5 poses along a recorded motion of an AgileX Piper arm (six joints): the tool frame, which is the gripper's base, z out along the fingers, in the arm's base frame.
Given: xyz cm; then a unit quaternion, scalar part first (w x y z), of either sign.
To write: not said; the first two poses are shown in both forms.
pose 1, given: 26.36 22.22 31.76 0.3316 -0.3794 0.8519 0.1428
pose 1, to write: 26.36 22.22 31.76 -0.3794 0.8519 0.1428 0.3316
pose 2, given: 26.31 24.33 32.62 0.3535 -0.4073 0.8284 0.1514
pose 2, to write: 26.31 24.33 32.62 -0.4073 0.8284 0.1514 0.3535
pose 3, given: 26.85 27.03 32.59 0.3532 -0.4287 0.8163 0.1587
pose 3, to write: 26.85 27.03 32.59 -0.4287 0.8163 0.1587 0.3532
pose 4, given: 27.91 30.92 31.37 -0.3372 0.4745 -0.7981 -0.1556
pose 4, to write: 27.91 30.92 31.37 -0.4745 0.7981 0.1556 0.3372
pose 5, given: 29.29 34.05 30.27 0.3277 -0.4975 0.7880 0.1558
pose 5, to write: 29.29 34.05 30.27 -0.4975 0.7880 0.1558 0.3277
